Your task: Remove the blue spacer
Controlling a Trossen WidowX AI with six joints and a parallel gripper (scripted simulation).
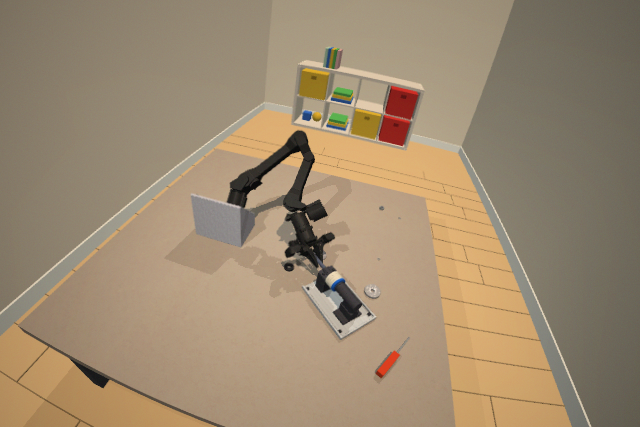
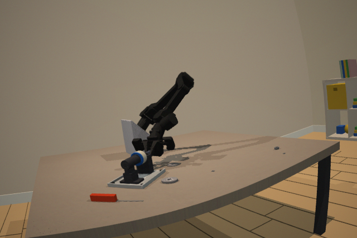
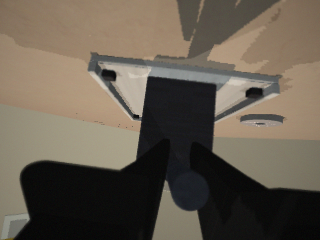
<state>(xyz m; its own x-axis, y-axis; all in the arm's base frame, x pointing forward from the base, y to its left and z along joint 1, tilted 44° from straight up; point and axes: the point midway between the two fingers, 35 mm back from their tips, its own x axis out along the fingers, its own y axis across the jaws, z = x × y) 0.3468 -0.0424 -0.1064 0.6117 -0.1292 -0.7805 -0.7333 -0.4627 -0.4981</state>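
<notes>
Now: the thin dark shaft 3 cm ahead of my gripper tip, 3 cm to the right of it and 2 cm above it. From my gripper tip the other things lie so: small black ring (11 cm behind, 2 cm to the left, 6 cm below); blue spacer (7 cm ahead, 8 cm to the right, 2 cm above).
</notes>
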